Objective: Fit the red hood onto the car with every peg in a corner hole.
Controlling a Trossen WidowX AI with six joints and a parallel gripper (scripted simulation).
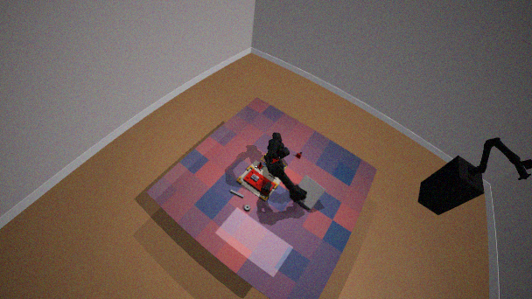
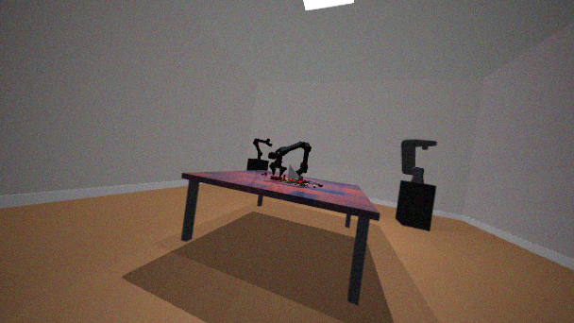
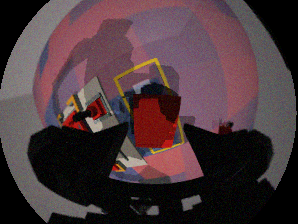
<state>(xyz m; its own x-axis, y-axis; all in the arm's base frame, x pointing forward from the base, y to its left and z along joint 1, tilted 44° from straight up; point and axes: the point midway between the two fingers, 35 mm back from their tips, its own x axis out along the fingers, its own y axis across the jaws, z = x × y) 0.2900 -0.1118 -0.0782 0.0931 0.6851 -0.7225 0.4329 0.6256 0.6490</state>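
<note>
Right now the red hood is 1 cm below my gripper tip. From my gripper tip the other things lie so: thin grey stick 7 cm ahead, 37 cm to the left, 2 cm below.
</note>
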